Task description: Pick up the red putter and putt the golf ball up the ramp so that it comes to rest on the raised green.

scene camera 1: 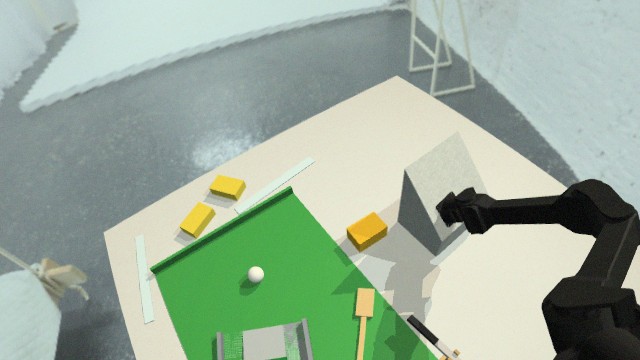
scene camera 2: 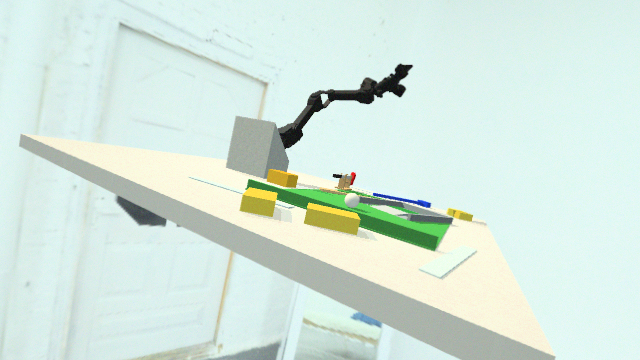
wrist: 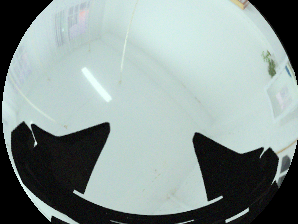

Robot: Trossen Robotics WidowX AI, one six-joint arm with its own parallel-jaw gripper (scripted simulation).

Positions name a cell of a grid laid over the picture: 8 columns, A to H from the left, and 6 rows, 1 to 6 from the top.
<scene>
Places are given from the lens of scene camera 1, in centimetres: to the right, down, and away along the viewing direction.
green mat (scene camera 1: D5): -3, 24, 83
</scene>
